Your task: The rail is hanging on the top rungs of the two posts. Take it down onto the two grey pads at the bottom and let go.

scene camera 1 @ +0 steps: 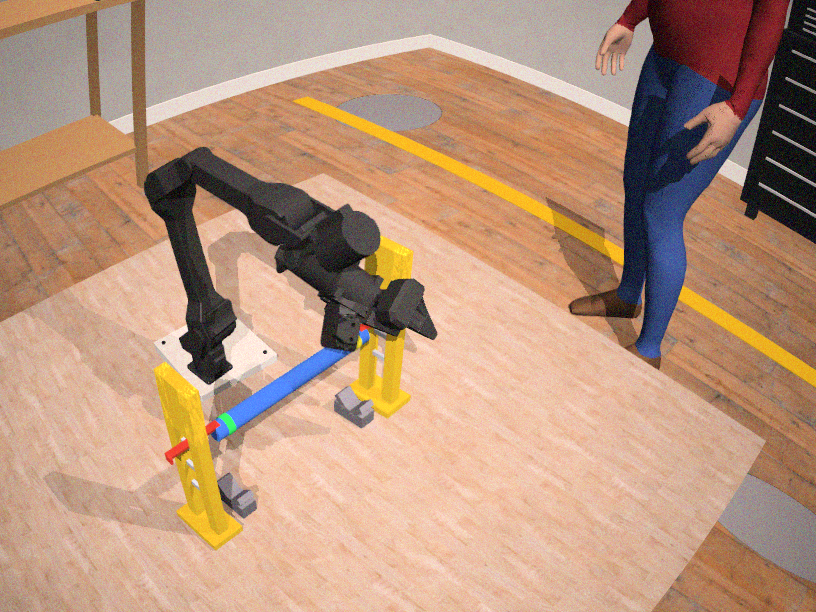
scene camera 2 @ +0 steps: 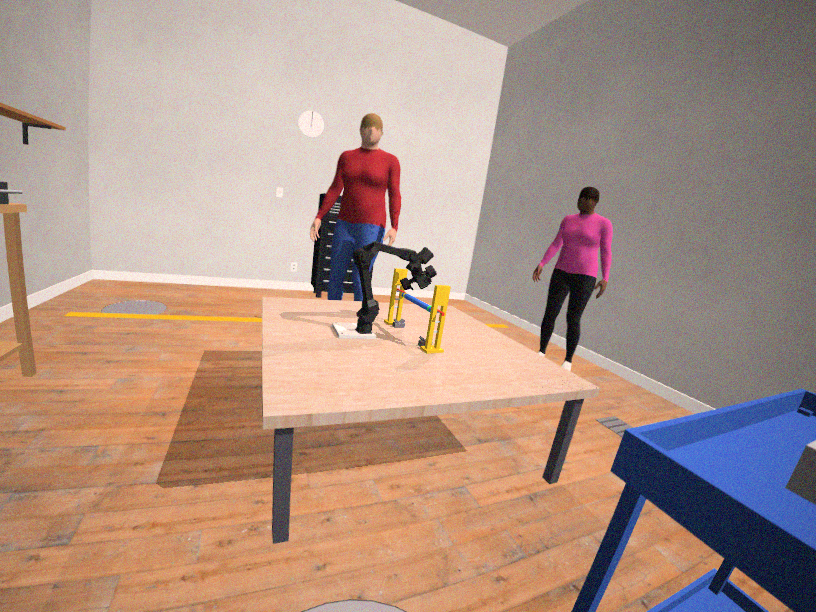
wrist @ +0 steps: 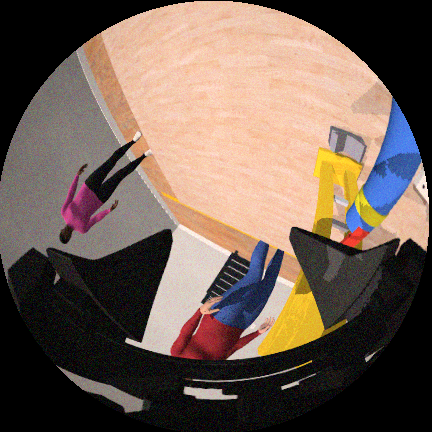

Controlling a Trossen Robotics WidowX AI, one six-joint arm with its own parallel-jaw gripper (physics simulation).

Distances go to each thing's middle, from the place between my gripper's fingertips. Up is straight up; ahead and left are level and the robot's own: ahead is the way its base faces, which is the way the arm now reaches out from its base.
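Relative to the blue rail (wrist: 388, 179), my gripper is 150 mm to the left, 100 mm past and 50 mm above.
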